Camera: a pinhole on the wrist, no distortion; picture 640 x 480 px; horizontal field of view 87.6 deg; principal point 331.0 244.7 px. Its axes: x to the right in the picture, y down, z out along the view. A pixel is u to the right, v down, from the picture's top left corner.
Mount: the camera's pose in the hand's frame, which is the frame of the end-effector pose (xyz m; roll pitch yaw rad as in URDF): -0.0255 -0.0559 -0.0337 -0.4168 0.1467 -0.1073
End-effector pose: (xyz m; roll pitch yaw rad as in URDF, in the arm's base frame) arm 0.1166 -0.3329 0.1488 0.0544 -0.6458 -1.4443
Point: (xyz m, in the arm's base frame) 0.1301 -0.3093 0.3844
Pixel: 460 230
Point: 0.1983 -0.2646 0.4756
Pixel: 425 266
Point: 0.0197 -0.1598 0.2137
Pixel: 107 56
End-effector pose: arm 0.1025 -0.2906 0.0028 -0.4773 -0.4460 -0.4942
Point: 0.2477 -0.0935 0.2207
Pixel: 405 293
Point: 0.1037 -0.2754 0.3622
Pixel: 479 20
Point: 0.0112 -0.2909 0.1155
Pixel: outside the picture
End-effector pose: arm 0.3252 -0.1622 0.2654 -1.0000 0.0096 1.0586
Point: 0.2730 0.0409 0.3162
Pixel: 528 267
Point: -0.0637 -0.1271 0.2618
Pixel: 146 328
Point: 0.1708 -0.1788 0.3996
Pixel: 156 107
